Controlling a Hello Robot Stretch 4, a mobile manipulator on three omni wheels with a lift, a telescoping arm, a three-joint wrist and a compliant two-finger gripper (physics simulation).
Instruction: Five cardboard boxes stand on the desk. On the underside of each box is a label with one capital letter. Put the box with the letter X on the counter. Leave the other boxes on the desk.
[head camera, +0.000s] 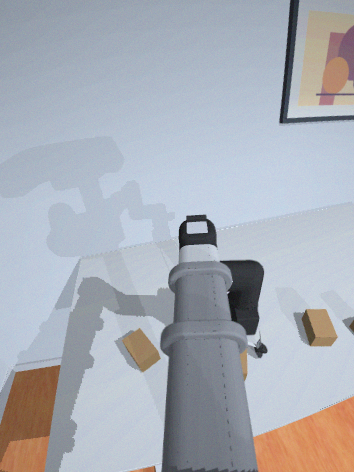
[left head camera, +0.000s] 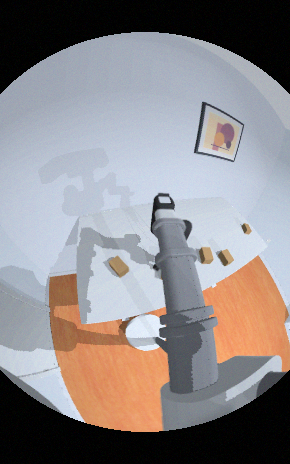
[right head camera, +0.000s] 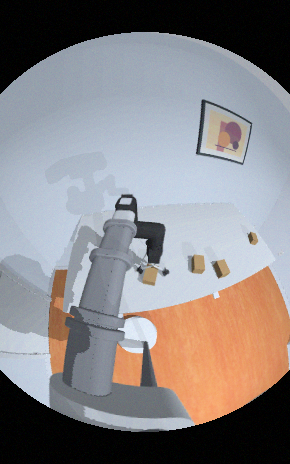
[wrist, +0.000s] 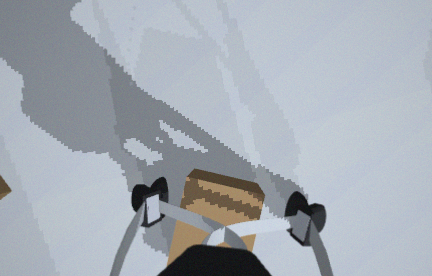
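Pixels of known places: gripper, between the fingertips: (right head camera: 152, 272) (wrist: 228, 200); robot's base, origin of its link: (left head camera: 145, 331) (right head camera: 136, 333).
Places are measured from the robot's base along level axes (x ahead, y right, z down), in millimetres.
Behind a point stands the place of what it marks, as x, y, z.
Observation:
My gripper (right head camera: 153, 270) @[374, 93, -923] (wrist: 228, 200) @[374, 93, -923] is open. Its fingertips stand on either side of a brown cardboard box (head camera: 243, 365) @[323, 99, -973] (right head camera: 149, 278) @[321, 79, -973] (wrist: 220, 202) @[384, 86, -973], with visible gaps. This box is upright on the white desk (head camera: 280, 387) @[283, 189, -923] (left head camera: 107, 302) @[196, -214, -923] (right head camera: 175, 292) @[271, 211, -923] (wrist: 360, 100) @[475, 205, -923]; the arm hides much of it in the head view. Another box (head camera: 142, 350) @[367, -154, -973] (left head camera: 119, 266) @[367, -155, -973] (wrist: 4, 187) @[371, -116, -928] lies to the left. To the right stand a box (head camera: 320, 327) @[409, 327, -973] (left head camera: 206, 255) @[406, 323, -973] (right head camera: 198, 264) @[405, 330, -973], a neighbouring box (left head camera: 226, 257) @[375, 466, -973] (right head camera: 221, 269) @[372, 466, -973] and a farther box (left head camera: 246, 228) @[623, 874, -968] (right head camera: 253, 238) @[614, 874, -973]. The underside labels are hidden. I cannot identify the counter.
The telescoping arm (head camera: 205, 400) @[152, -1, -1339] (left head camera: 182, 290) @[140, -8, -1339] (right head camera: 102, 290) @[143, 8, -1339] reaches over the desk. A round white seat or disc (left head camera: 144, 332) @[-2, -16, -187] (right head camera: 141, 334) @[9, 54, -187] is near the desk's front edge, above the orange wood floor (left head camera: 240, 320) @[-198, 1331, 27] (right head camera: 215, 350) @[-286, 945, 27]. A wall stands behind the desk, with a framed picture (head camera: 330, 67) @[1096, 569, -1580] (left head camera: 220, 132) @[1104, 604, -1614] (right head camera: 225, 132) @[1106, 610, -1610].

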